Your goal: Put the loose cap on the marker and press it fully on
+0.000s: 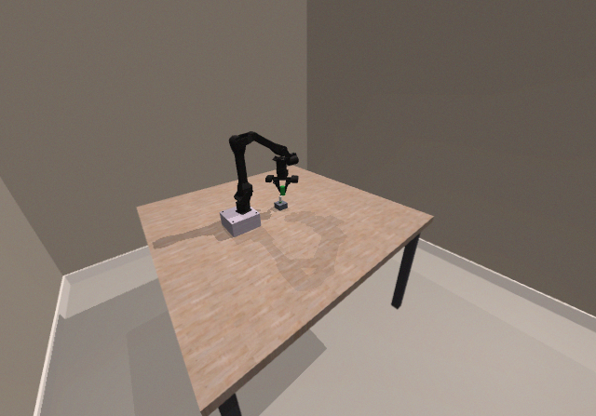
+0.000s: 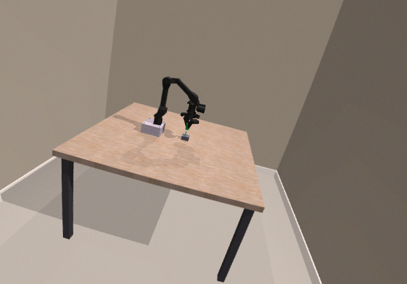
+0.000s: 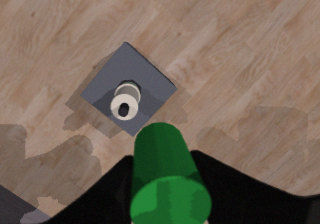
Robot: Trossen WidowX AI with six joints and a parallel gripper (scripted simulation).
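My gripper tip is 10 mm short of the holder block, 30 mm to the right of it and 100 mm above it. From my gripper tip the other things lie so: marker cap: 10 mm above.
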